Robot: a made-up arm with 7 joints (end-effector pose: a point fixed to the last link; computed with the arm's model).
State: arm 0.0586 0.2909 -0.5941 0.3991 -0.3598 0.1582 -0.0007
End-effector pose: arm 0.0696 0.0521 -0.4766 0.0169 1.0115 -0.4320
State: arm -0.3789 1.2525 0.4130 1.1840 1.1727 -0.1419 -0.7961
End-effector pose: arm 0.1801 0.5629 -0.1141 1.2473 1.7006 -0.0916
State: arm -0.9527 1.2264 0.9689 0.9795 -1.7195 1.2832 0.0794
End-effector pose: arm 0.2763 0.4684 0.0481 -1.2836 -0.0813 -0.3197
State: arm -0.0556 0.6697 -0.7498 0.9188 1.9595 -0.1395 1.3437
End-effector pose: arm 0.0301 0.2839 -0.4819 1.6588 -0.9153 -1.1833
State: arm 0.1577 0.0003 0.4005 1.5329 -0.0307 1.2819 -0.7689
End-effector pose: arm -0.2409 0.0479 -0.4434 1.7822 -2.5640 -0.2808
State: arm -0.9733 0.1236 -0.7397 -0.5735 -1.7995 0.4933 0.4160
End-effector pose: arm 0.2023 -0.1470 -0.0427 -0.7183 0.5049 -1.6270
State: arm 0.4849 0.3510 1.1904 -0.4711 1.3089 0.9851 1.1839
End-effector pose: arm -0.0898 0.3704 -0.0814 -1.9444 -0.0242 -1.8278
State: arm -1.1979 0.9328 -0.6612 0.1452 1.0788 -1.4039 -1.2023
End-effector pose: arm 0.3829 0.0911 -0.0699 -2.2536 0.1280 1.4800
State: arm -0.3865 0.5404 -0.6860 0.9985 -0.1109 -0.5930 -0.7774
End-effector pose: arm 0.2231 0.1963 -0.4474 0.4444 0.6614 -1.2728
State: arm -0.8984 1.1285 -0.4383 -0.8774 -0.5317 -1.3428 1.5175
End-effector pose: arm 0.1609 0.1082 0.0361 -1.3903 -1.1921 -0.3885
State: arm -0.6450 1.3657 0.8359 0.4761 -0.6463 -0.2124 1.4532
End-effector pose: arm 0.1942 0.4706 0.1721 -0.5127 -1.1730 2.0081
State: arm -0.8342 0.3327 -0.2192 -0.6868 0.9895 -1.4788 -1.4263
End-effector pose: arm 0.2091 -0.0144 -0.0623 -2.5643 1.1754 0.7004
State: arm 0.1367 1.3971 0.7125 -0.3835 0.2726 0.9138 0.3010
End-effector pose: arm 0.2180 0.3581 0.0684 1.5386 -0.0295 1.1296
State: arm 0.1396 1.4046 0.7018 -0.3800 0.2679 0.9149 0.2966
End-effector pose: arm 0.2199 0.3578 0.0669 1.5464 -0.0168 1.1139
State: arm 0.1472 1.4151 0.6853 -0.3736 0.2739 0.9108 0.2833
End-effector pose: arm 0.2225 0.3576 0.0644 1.5697 0.0022 1.0869
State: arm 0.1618 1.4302 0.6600 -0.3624 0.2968 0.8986 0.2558
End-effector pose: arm 0.2262 0.3574 0.0602 1.6167 0.0318 1.0422
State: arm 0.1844 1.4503 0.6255 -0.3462 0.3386 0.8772 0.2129
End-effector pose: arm 0.2307 0.3572 0.0541 1.6897 0.0738 0.9765
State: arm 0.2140 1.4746 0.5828 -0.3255 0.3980 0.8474 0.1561
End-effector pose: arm 0.2358 0.3572 0.0457 1.7857 0.1290 0.8897
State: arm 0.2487 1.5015 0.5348 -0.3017 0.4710 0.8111 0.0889
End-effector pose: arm 0.2406 0.3573 0.0352 1.8974 0.1968 0.7846
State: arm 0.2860 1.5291 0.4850 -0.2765 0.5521 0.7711 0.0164
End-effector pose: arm 0.2446 0.3575 0.0232 2.0159 0.2742 0.6670
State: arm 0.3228 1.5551 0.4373 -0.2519 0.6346 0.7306 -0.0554
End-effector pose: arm 0.2472 0.3581 0.0105 2.1311 0.3555 0.5458
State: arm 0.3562 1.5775 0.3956 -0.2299 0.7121 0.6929 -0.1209
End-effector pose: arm 0.2484 0.3587 -0.0017 2.2341 0.4332 0.4318
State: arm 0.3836 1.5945 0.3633 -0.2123 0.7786 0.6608 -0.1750
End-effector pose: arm 0.2484 0.3594 -0.0119 2.3178 0.4990 0.3361
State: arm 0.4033 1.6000 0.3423 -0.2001 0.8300 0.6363 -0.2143
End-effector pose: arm 0.2470 0.3606 -0.0203 2.3738 0.5496 0.2676
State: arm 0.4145 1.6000 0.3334 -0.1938 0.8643 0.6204 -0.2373
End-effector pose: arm 0.2457 0.3613 -0.0250 2.4069 0.5769 0.2302
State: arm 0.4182 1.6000 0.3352 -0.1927 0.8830 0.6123 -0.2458
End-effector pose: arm 0.2456 0.3609 -0.0252 2.4245 0.5794 0.2211
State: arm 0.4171 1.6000 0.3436 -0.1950 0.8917 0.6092 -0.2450
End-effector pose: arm 0.2463 0.3597 -0.0227 2.4322 0.5658 0.2300
